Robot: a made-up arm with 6 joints.
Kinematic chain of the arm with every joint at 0, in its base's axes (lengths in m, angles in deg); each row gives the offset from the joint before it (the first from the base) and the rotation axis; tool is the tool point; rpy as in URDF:
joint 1: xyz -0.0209 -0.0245 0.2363 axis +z
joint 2: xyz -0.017 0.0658 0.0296 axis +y
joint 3: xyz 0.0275 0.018 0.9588 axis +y
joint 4: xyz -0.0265 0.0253 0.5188 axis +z
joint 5: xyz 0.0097 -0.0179 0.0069 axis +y
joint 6: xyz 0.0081 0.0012 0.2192 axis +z
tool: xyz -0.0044 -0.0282 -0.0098 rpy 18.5 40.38 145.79
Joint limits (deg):
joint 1: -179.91..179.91
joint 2: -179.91..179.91
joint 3: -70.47..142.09
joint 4: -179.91..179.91
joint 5: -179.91..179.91
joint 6: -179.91..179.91
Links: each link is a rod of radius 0.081 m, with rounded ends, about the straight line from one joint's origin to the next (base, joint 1, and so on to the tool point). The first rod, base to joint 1, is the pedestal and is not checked.
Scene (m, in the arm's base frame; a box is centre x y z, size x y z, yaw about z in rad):
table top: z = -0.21
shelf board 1: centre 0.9 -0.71 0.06 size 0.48 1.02 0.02 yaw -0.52
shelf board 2: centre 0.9 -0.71 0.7 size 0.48 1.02 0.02 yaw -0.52
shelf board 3: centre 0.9 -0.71 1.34 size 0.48 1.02 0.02 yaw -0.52
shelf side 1: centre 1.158 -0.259 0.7 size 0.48 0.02 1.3 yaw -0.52
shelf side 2: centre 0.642 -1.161 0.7 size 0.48 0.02 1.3 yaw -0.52
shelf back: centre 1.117 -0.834 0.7 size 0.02 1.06 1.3 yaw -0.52
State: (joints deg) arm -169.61 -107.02 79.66 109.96 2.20 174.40
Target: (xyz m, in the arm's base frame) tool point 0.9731 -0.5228 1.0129
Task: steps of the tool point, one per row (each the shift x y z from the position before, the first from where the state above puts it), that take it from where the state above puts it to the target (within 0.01 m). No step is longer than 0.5 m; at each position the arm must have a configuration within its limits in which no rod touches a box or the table.
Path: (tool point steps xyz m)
1: -0.2517 0.1925 0.3199
2: -0.3259 0.0594 0.2257
3: -0.3201 -0.0778 0.1197
4: -0.2474 -0.1809 0.0149
5: -0.1371 -0.2264 -0.0768
6: -0.0238 -0.2089 -0.1460
7: 0.0620 -0.1424 -0.1875
8: 0.1786 -0.1221 0.0508
9: 0.2310 -0.0535 0.0344
10: 0.2557 0.0324 0.0170
11: 0.2478 0.1250 -0.0009

